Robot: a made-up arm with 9 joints. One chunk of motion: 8 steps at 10 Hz.
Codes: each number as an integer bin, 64 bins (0 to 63) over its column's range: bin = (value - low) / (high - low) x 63, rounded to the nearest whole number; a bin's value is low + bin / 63 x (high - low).
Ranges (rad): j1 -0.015..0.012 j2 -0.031..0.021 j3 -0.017..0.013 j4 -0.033..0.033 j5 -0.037..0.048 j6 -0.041..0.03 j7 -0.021..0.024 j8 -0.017..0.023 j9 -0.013..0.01
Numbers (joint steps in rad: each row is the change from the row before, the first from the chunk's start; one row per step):
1: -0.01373 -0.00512 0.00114 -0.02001 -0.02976 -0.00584 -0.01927 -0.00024 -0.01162
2: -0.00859 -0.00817 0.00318 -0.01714 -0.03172 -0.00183 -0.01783 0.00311 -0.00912
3: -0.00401 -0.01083 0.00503 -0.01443 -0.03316 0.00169 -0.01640 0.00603 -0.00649
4: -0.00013 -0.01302 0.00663 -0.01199 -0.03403 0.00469 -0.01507 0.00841 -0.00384
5: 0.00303 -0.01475 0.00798 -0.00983 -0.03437 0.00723 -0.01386 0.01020 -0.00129
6: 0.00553 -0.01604 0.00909 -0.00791 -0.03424 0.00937 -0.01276 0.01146 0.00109
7: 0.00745 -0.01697 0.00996 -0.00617 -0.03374 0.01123 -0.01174 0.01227 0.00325
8: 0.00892 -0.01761 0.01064 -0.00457 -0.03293 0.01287 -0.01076 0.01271 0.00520
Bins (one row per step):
1: 3 31 38 12 5 31 2 26 4
2: 15 28 42 15 4 35 4 32 11
3: 26 24 46 18 3 38 6 36 18
4: 35 22 50 20 2 41 8 40 25
5: 42 20 52 22 2 43 10 43 32
6: 48 18 55 24 2 45 12 45 39
7: 52 17 57 26 2 46 13 46 45
8: 56 16 58 27 3 48 14 47 50

